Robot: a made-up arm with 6 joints. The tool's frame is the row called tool.
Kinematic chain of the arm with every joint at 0, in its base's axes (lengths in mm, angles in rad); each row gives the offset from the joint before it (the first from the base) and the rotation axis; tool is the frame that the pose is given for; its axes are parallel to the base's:
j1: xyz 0 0 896 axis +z
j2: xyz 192 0 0 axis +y
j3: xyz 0 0 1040 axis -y
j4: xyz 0 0 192 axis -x
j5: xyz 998 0 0 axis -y
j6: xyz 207 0 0 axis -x
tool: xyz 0 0 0
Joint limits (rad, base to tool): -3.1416..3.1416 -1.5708..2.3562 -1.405..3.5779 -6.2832..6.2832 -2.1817..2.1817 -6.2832..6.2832
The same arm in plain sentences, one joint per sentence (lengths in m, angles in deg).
The arm has six revolute joints in a row. What follows holds with every joint at zero, and every direction is one of the base frame's.
Joint 1 lies 0.8960 m along +z from the base frame's origin and turns about +z, from -180.00 to 180.00 deg.
Joint 2 lies 0.1920 m along +x from joint 1 and turns about +y, from -90.00 to 135.00 deg.
Joint 3 lies 1.0400 m along +z from joint 2 and turns about -y, from -80.50 to 205.00 deg.
Joint 4 lies 0.1920 m along +z from joint 3 and turns about -x, from -360.00 to 360.00 deg.
Joint 5 lies 0.9980 m along +x from joint 4 and turns about -y, from -125.00 to 125.00 deg.
Joint 6 lies 0.2070 m along +x from joint 5 and turns about -x, from -360.00 to 360.00 deg.
The tool frame, which is the frame that the pose is given for, lies at the same point as joint 6; its axes are parallel to the base frame's.

